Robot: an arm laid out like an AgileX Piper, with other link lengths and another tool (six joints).
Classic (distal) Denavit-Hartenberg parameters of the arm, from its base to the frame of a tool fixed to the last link. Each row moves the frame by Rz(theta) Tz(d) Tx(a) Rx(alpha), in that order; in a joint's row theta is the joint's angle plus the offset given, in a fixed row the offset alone. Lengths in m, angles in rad.
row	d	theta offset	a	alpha
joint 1	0.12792	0	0	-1.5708
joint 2	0	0.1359	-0.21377	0
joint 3	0	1.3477	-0.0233	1.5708
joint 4	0.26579	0	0	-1.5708
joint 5	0	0	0	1.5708
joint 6	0.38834	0.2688	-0.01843	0.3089
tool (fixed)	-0.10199	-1.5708	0	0
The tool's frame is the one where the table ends.
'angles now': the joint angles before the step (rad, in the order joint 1, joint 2, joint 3, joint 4, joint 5, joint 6). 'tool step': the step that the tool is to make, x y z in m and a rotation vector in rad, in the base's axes. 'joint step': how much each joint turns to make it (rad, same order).
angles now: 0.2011, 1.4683, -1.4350, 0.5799, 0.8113, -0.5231
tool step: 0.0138, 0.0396, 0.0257, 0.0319, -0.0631, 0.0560
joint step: 0.0734, 0.1090, -0.1479, 0.0160, -0.0352, -0.0017
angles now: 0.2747, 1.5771, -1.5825, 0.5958, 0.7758, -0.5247
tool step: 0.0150, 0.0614, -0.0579, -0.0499, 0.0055, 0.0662
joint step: 0.1372, 0.2034, -0.0654, -0.0417, -0.1353, -0.0068
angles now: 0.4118, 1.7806, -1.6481, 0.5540, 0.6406, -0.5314
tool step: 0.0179, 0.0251, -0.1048, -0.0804, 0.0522, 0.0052
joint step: 0.0591, 0.2274, -0.0050, -0.0074, -0.1520, -0.0402
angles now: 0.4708, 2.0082, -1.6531, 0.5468, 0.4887, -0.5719
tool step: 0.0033, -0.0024, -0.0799, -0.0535, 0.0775, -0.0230
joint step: 0.0090, 0.1505, -0.0003, -0.0001, -0.0663, -0.0006
